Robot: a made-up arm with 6 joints.
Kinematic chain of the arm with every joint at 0, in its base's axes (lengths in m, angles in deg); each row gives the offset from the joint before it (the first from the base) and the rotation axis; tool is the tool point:
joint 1: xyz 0 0 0.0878 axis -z
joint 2: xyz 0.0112 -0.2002 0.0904 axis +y
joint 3: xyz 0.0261 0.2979 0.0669 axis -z
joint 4: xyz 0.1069 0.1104 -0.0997 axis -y
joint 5: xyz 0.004 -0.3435 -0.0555 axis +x
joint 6: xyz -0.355 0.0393 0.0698 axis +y
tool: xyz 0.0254 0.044 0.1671
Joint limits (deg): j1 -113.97..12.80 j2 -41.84..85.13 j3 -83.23..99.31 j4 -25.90..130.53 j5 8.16..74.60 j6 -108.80..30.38
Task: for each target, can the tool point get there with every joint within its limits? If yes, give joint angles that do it. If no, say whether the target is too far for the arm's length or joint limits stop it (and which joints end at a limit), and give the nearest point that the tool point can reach.
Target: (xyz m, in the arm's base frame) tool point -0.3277 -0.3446 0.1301
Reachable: yes | joints -20.39 58.38 -9.49 54.15 48.61 -81.93
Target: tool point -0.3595 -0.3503 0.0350
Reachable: yes | joints -14.22 62.84 5.12 84.32 54.68 -42.29
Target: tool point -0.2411 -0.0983 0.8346
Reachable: no: joint limits stop it (at a limit: joint 1, joint 4, joint 5) | nearest point -0.2083 -0.0829 0.6818 | short by 0.157 m
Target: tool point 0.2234 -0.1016 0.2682
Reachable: yes | joints -91.43 -9.44 -29.86 8.74 14.55 -8.55
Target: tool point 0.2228 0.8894 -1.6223
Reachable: no: too far | nearest point 0.0931 0.3717 -0.4716 | short by 1.268 m
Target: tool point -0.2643 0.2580 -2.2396
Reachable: no: too far | nearest point -0.1252 0.1223 -0.5300 | short by 1.721 m
